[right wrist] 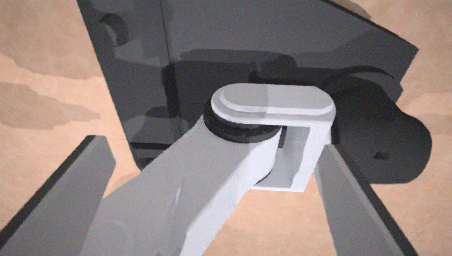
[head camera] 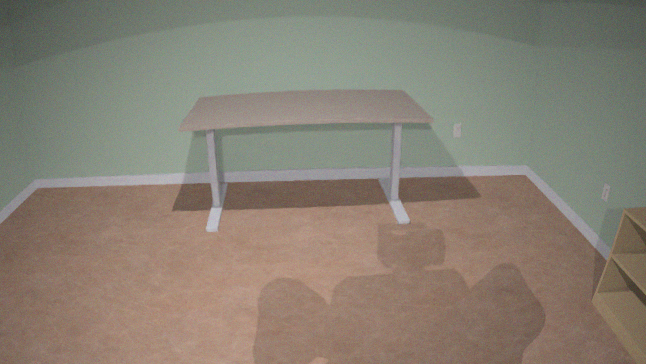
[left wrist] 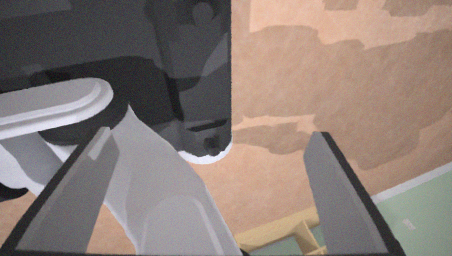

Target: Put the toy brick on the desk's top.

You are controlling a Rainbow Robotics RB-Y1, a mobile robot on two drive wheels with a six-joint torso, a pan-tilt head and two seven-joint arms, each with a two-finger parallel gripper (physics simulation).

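Frame: origin at the robot's base, x back, y up, z left, level; centimetres.
Seen in the pictures: left gripper, fingertip midpoint: point(left wrist: 212, 142); right gripper, fingertip midpoint: point(right wrist: 215, 153).
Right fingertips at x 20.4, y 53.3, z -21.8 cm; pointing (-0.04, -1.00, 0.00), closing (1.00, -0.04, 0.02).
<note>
A point is followed by its place in that frame.
The desk point(head camera: 310, 107) @[x -265.7, y 72.1, z -3.3 cm] stands against the far green wall in the head view, with a flat grey-brown top and two light grey legs. No object shows on its top. The toy brick does not show in the head view or in either wrist view. My left gripper point(left wrist: 212, 142) @[x 6.8, y 55.0, z 20.3 cm] is open, with nothing between its fingers; the robot's own arm and dark base show behind them. My right gripper point(right wrist: 215, 153) @[x 20.4, y 53.3, z -21.8 cm] is open as well, with nothing between its fingers. Neither gripper shows in the head view.
A light wooden shelf unit point(head camera: 607, 280) @[x -136.1, y 15.9, z -165.8 cm] stands at the right edge of the head view, partly cut off. Part of a wooden frame point(left wrist: 275, 233) @[x -51.6, y 8.0, z -168.3 cm] shows low in the left wrist view. The robot's shadow lies on the brown floor point(head camera: 125, 280) @[x -179.3, y 0.1, z 108.4 cm] before the desk.
</note>
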